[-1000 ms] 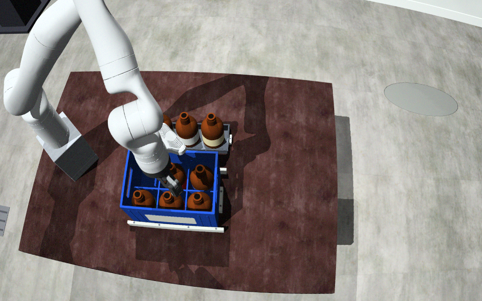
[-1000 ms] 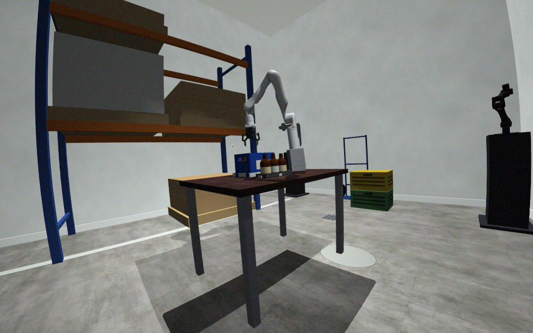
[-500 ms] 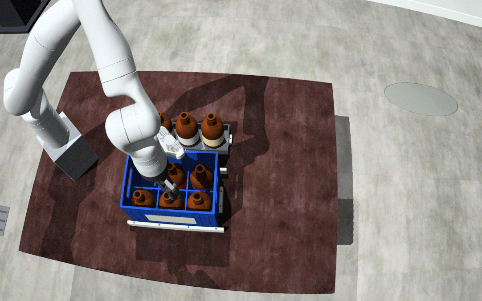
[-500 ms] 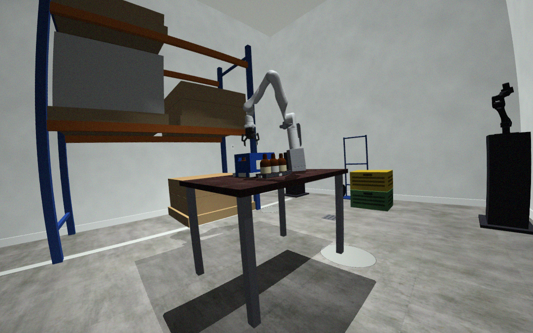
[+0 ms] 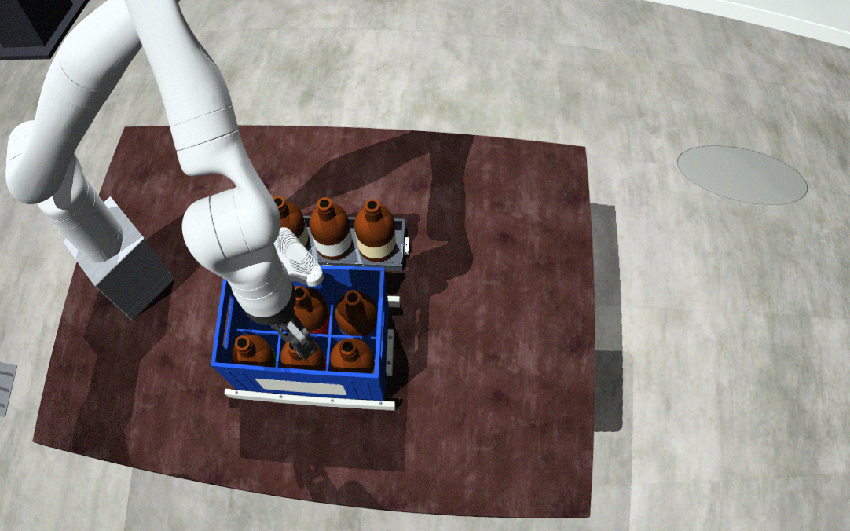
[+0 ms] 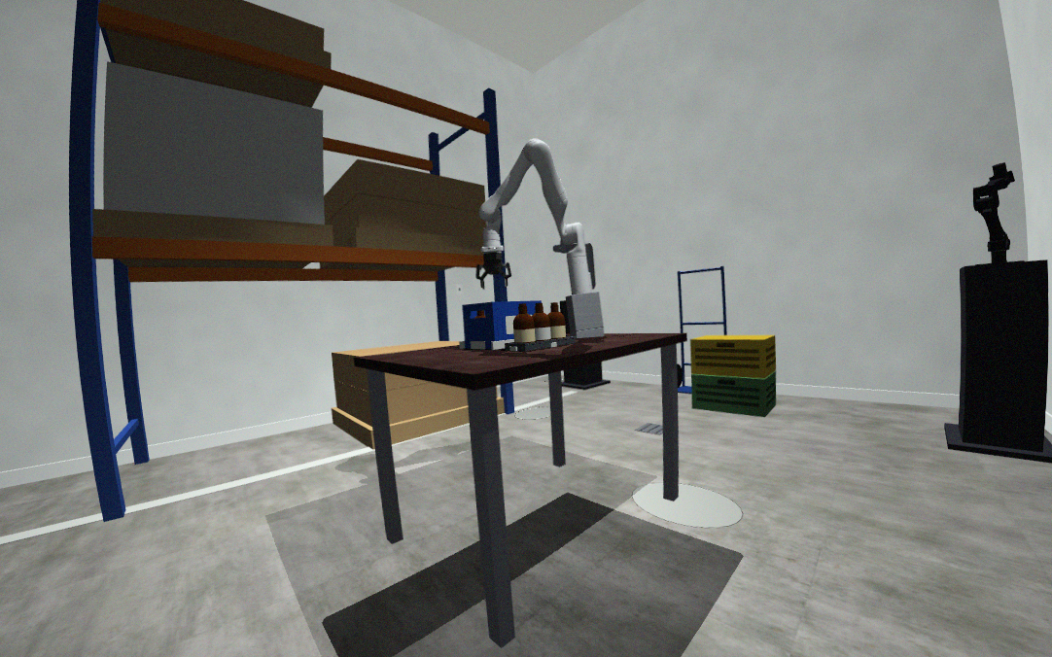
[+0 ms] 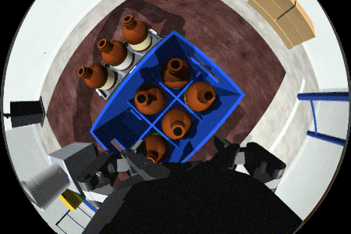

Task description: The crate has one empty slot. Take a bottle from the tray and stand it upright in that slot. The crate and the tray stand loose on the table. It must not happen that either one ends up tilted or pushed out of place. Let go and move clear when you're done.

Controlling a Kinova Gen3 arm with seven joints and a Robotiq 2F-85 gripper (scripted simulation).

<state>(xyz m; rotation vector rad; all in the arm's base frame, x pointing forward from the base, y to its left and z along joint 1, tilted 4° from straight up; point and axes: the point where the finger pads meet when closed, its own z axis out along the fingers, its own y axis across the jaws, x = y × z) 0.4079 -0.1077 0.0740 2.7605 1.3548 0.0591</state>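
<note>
Now: hand 10 mm past the brown bottle, 260 mm to the right of it and 160 mm above it. From my hand the other things lie so: grey tray: 10 mm behind, 260 mm to the left, 230 mm below; then crate: 40 mm to the left, 160 mm below.
</note>
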